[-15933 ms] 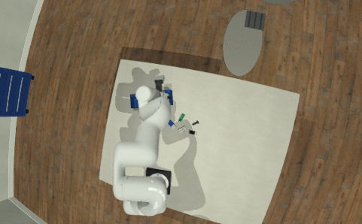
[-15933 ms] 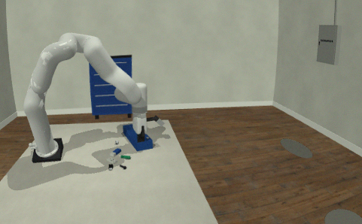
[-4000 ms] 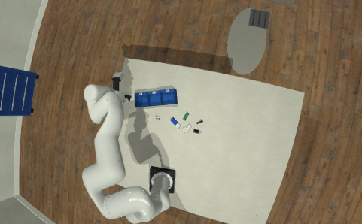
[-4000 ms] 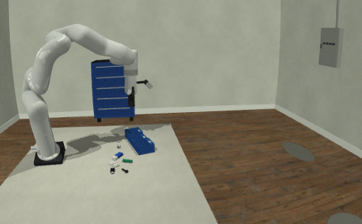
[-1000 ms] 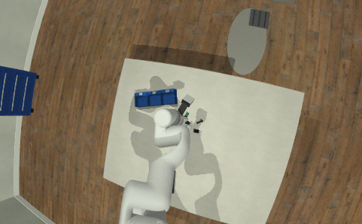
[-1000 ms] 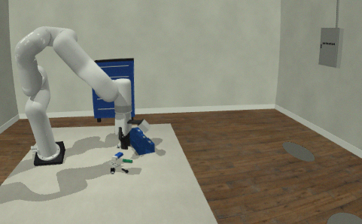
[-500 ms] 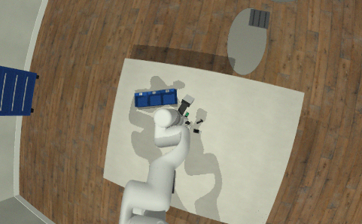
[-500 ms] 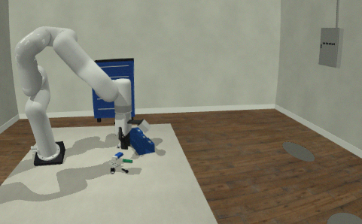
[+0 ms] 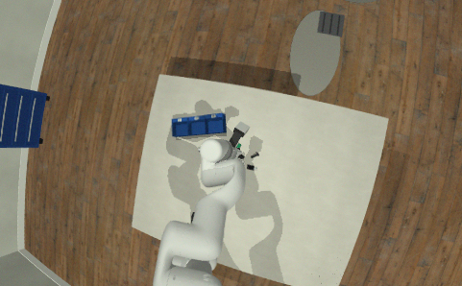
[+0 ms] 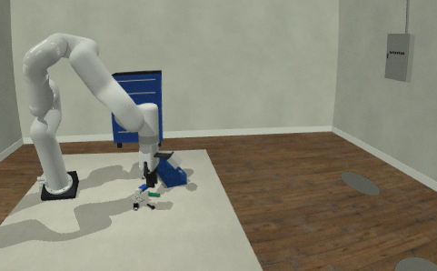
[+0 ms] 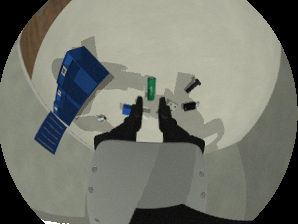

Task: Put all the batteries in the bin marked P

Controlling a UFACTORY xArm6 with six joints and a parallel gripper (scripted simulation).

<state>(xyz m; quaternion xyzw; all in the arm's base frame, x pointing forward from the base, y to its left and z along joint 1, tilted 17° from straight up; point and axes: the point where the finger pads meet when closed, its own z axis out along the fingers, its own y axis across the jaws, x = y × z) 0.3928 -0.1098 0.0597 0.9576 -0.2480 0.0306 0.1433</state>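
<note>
Now: hand 6 cm above the green battery. The rest, counted from my hand: white piece: 6 cm behind, 1 cm to the right, 6 cm below; then blue-and-white cylinder: 4 cm behind, 5 cm to the left, 6 cm below; then black screw-like piece: 2 cm behind, 9 cm to the right, 6 cm below.
</note>
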